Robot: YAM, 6 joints.
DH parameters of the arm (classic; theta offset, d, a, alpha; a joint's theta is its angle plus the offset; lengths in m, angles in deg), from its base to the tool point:
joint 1: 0 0.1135 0.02 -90
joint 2: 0 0 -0.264 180
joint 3: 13.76 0 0.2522 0
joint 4: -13.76 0 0.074 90
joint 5: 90 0 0 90
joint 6: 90 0.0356 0 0
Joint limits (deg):
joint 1: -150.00..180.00
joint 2: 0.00..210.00
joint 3: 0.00..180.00
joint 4: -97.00..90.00
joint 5: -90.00..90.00
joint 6: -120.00..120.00
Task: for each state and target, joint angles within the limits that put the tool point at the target. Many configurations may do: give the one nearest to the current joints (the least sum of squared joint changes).
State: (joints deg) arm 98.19 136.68 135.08 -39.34 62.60 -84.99
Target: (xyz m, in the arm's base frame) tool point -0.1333 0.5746 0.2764
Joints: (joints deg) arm 105.76 151.90 153.06 -17.08 51.15 -84.99
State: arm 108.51 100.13 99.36 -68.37 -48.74 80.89
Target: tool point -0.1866 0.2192 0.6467
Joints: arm 126.31 103.61 152.31 -17.75 -35.29 80.89
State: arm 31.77 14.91 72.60 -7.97 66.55 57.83
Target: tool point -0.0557 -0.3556 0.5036
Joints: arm 76.16 15.41 114.93 5.96 60.40 57.83
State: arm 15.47 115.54 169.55 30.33 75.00 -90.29
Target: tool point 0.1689 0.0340 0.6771
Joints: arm 23.16 115.12 179.29 37.49 80.99 -90.29
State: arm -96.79 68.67 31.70 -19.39 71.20 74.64
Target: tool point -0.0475 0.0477 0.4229
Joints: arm -76.57 9.62 59.01 -19.10 80.58 74.64
